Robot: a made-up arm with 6 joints.
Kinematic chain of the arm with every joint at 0, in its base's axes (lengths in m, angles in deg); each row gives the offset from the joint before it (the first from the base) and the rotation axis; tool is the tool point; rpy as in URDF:
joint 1: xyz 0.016 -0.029 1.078 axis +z
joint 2: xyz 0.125 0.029 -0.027 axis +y
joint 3: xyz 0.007 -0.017 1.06 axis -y
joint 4: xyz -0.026 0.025 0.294 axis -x
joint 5: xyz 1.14 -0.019 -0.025 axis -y
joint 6: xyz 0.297 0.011 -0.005 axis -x
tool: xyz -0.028 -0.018 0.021 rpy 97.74 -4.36 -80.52
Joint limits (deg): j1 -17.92..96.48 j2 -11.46..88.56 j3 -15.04..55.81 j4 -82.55..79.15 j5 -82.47..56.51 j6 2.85..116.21
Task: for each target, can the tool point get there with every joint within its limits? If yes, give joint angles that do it. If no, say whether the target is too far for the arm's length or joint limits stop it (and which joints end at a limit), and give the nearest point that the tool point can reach.
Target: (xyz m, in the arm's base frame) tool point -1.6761 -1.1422 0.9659
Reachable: no: joint limits stop it (at a limit: joint 1, joint 2, joint 3, joint 5, joint 6) | nearest point -0.3072 0.9151 -0.0628 | short by 2.677 m
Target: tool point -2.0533 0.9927 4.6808
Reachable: no: too far | nearest point -0.3416 0.7522 3.2847 | short by 2.222 m
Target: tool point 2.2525 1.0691 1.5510
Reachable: yes | joints 26.00 64.64 50.41 -14.57 24.43 49.54
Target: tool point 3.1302 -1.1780 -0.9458
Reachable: no: too far | nearest point 2.1222 -0.7144 0.0963 | short by 1.522 m
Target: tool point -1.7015 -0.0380 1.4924
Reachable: no: joint limits stop it (at a limit: joint 1, joint 2, joint 3, joint 5, joint 6) | nearest point -0.3997 1.0107 2.1775 | short by 1.807 m
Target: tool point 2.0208 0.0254 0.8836
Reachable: yes | joints 0.09 47.48 -1.21 -7.79 -10.00 73.61
